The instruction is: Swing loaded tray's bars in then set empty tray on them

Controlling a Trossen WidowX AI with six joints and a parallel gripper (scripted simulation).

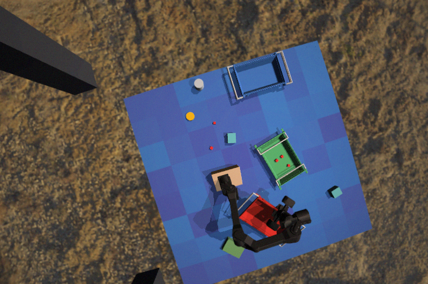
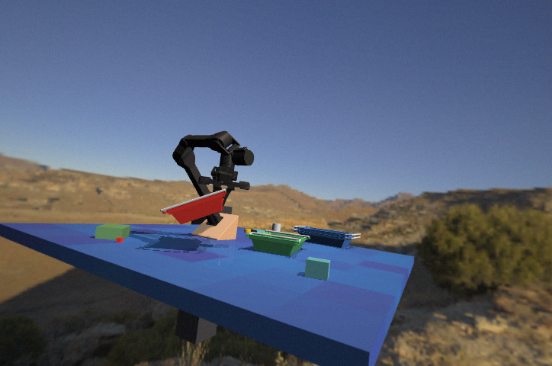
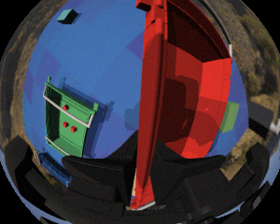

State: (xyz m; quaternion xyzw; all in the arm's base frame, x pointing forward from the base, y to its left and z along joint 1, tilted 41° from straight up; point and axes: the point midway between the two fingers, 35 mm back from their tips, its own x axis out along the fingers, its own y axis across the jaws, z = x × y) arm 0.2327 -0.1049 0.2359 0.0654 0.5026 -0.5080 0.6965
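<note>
Right now the red tray is 60 mm behind my gripper tip and 50 mm to the right of it. The rest, counted from my gripper tip: small red block (230 mm to the left, 140 mm below, 120 mm ahead); small red cube (250 mm to the right, 190 mm behind, 150 mm below); green block (300 mm behind, 210 mm to the right, 130 mm below).
</note>
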